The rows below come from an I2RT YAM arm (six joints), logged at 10 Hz.
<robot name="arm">
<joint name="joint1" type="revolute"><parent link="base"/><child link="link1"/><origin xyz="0 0 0.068" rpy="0 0 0"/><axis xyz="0 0 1"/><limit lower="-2.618" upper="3.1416"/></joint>
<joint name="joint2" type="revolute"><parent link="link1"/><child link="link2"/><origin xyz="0.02 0.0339 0.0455" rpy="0 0 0"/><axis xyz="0 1 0"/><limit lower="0" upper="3.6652"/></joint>
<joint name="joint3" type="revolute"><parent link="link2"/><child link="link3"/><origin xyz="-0.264 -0.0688 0" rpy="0 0 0"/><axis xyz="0 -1 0"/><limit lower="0" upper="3.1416"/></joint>
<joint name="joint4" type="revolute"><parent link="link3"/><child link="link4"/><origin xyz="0.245 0.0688 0.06" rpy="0 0 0"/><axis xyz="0 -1 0"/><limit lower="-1.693" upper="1.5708"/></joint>
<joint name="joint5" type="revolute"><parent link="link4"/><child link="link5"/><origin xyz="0.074 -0.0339 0.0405" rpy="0 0 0"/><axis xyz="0 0 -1"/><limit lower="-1.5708" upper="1.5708"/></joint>
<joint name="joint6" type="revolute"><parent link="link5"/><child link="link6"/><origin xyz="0.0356 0 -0.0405" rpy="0 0 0"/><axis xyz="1 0 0"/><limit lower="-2.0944" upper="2.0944"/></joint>
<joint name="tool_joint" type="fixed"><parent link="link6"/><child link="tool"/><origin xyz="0 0 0" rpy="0 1.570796 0"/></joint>
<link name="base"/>
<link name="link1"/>
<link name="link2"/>
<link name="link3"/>
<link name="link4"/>
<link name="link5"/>
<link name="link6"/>
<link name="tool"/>
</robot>
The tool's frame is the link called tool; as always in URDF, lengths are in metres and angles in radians.
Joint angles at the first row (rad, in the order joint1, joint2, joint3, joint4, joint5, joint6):
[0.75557, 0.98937, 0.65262, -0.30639, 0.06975, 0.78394]
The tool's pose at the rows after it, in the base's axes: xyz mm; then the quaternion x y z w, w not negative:
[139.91 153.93 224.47 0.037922 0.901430 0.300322 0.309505]
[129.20 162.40 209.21 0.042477 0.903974 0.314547 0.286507]
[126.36 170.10 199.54 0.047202 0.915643 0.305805 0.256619]
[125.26 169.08 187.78 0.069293 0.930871 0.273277 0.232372]
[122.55 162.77 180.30 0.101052 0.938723 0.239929 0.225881]
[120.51 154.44 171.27 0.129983 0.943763 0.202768 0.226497]
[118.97 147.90 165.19 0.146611 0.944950 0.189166 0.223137]
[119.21 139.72 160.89 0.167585 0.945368 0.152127 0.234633]
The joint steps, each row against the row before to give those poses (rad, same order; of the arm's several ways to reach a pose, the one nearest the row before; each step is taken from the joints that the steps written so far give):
[0.09356, -0.00453, -0.06701, 0.02303, 0.02419, 0.10455]
[0.06689, 0.01667, -0.05016, 0.05336, 0.00679, 0.07431]
[0.03135, 0.05124, 0.00236, -0.00853, -0.00843, 0.04758]
[0.00380, 0.03668, -0.00299, -0.05021, 0.01416, 0.04883]
[0.00047, 0.00123, -0.01079, -0.05834, 0.04403, 0.05551]
[-0.00725, 0.00040, -0.02044, -0.04786, 0.05005, 0.04246]
[-0.01175, -0.00939, -0.02322, -0.01525, 0.01029, 0.02256]
[-0.01682, -0.00164, -0.00823, -0.04710, 0.05733, 0.01731]

